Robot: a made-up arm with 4 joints. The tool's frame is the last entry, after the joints. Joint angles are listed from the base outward.
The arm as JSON. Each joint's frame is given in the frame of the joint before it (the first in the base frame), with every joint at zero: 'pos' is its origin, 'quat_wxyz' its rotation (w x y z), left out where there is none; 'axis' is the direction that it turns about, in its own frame. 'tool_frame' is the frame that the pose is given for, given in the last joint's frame.
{
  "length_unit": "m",
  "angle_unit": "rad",
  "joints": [
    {
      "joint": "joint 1",
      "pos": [
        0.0,
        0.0,
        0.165
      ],
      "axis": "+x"
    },
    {
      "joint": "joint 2",
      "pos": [
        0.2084,
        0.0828,
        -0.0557
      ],
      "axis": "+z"
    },
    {
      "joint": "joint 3",
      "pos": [
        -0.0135,
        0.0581,
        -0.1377
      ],
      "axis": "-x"
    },
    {
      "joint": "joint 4",
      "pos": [
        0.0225,
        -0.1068,
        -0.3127
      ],
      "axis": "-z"
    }
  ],
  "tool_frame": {
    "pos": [
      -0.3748,
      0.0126,
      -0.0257
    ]
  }
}
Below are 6 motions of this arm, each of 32 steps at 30 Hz.
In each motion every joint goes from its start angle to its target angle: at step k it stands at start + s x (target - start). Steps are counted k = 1, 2, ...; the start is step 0. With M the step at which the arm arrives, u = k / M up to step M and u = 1 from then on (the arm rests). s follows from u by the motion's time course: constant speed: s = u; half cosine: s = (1 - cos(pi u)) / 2; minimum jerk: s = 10 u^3 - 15 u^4 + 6 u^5.
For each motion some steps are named. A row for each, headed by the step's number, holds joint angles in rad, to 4 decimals.
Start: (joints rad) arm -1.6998 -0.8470 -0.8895 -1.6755
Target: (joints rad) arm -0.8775 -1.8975 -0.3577 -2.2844
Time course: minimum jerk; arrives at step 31
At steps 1, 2, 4, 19, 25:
1: -1.6995 -0.8473 -0.8893 -1.6757
2: -1.6978 -0.8496 -0.8882 -1.6770
4: -1.6854 -0.8654 -0.8802 -1.6862
19: -1.1204 -1.5872 -0.5148 -2.1045
25: -0.9212 -1.8417 -0.3859 -2.2521

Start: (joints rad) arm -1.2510 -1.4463 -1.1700 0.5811
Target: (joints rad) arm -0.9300 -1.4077 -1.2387 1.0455
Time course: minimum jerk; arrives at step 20
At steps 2, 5, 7, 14, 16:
2: -1.2483 -1.4460 -1.1706 0.5851
5: -1.2178 -1.4423 -1.1771 0.6292
7: -1.1755 -1.4372 -1.1862 0.6903
14: -0.9823 -1.4140 -1.2275 0.9698
16: -0.9486 -1.4099 -1.2347 1.0186

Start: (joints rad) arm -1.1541 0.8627 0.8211 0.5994
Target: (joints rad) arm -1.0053 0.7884 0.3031 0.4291
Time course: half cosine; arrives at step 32
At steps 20, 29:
20: -1.0512 0.8113 0.4630 0.4817
29: -1.0085 0.7900 0.3143 0.4328

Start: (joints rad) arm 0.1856 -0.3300 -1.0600 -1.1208
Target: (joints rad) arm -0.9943 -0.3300 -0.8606 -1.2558
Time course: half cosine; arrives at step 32
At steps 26, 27, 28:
26: -0.8949 -0.3300 -0.8774 -1.2444
27: -0.9246 -0.3300 -0.8724 -1.2478
28: -0.9494 -0.3300 -0.8682 -1.2507

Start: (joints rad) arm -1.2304 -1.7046 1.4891 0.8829
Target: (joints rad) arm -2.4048 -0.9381 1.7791 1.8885
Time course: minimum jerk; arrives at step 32
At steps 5, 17, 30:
5: -1.2654 -1.6818 1.4977 0.9128
17: -1.8862 -1.2766 1.6510 1.4445
30: -2.4022 -0.9398 1.7785 1.8863

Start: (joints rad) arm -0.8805 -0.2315 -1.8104 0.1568
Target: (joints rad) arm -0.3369 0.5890 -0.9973 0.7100
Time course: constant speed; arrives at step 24
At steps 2, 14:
2: -0.8352 -0.1631 -1.7426 0.2029
14: -0.5634 0.2471 -1.3361 0.4795

